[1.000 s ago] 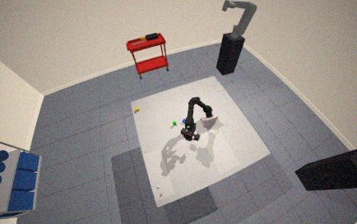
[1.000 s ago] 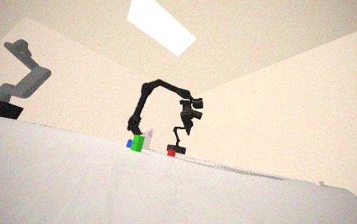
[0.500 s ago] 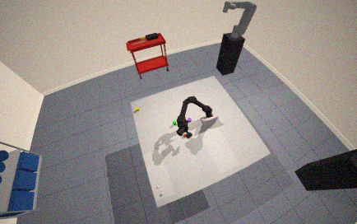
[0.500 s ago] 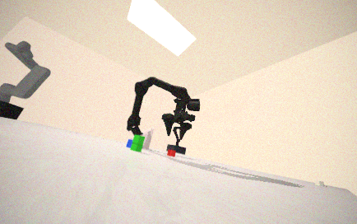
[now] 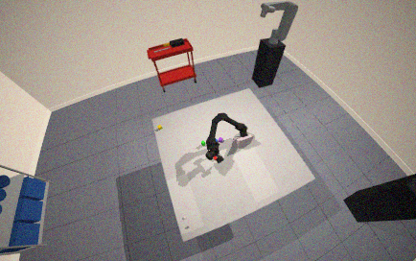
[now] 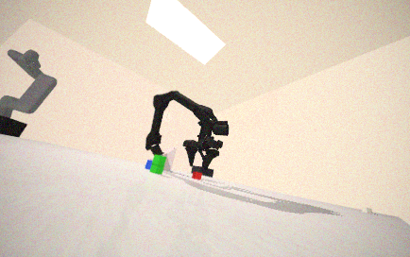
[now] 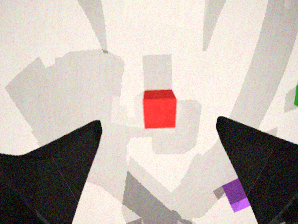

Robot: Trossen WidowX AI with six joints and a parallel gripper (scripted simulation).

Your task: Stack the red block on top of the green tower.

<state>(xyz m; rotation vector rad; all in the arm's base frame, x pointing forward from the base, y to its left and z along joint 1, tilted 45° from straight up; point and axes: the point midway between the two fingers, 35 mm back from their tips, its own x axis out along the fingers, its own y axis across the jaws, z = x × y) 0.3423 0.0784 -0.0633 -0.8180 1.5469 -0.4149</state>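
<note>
The red block lies 30 mm below my gripper tip. Also, from my gripper tip: purple block (170 mm to the right, 120 mm behind, 30 mm below); blue block (180 mm to the right, 60 mm behind, 30 mm below); green block (180 mm to the right, 60 mm ahead, 30 mm below).
</note>
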